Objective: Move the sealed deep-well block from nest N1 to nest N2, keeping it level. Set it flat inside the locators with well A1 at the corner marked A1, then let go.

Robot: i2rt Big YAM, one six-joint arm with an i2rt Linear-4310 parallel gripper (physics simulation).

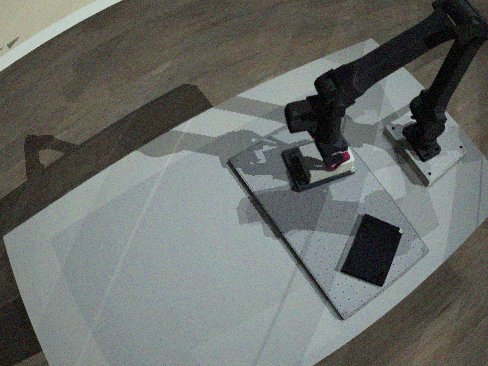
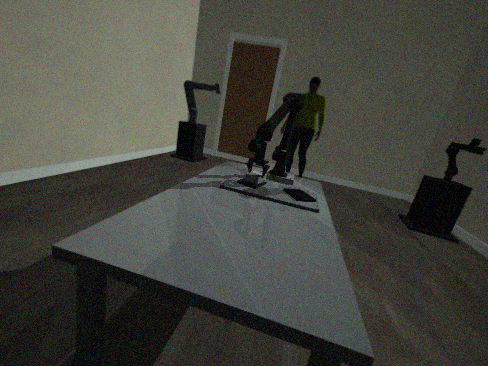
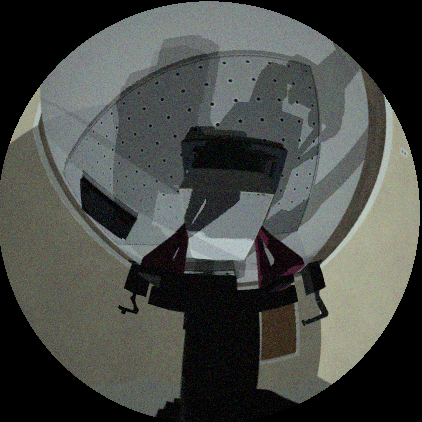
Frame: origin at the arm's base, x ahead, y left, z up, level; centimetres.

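Seen in the pictures: gripper, between the fingertips: [image 1: 325, 156] [image 3: 221, 225]; arm's base, origin of its link: [image 1: 421, 141] [image 2: 278, 174].
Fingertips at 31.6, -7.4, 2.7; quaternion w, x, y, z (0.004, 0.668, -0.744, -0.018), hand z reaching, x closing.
Observation:
Offsets run from my fingertips to a thing's top centre, as dx, dy, dz. "spot": to the spot under its first point. Level surfaces: height alone.
The pale deep-well block @[-0.4, +0.0, +1.5] [image 1: 318, 173] [image 2: 256, 175] [image 3: 230, 215] looks level and raised slightly above nest N1 @[+0.8, -1.3, -2.8] [image 1: 294, 166] [image 2: 247, 183] [image 3: 235, 134], the dark holder beneath it. More of the nest's dark inside shows along the block's front. My gripper [image 1: 339, 161] [image 2: 257, 167] [image 3: 221, 225] is shut on the block, its dark red fingers on the block's two sides. Nest N2 @[+0.2, +27.0, -2.8] [image 1: 372, 251] [image 2: 300, 195] [image 3: 106, 207] is a black rectangle with a small pale mark @[spot: -9.1, +26.8, -3.4] [image 1: 401, 231] at one corner. The block's well A1 and its underside cannot be made out.
Both nests are on a perforated plate @[+3.2, +11.3, -4.5] [image 1: 312, 260] [image 2: 235, 187] [image 3: 150, 125] with raised edges over the table @[dz -5.8] [image 1: 165, 260] [image 2: 225, 240]. The arm's base plate [image 1: 440, 165] is beside it. A person [image 2: 311, 112] stands behind, and two other arms stand on dark pedestals [image 2: 191, 141] [image 2: 440, 205].

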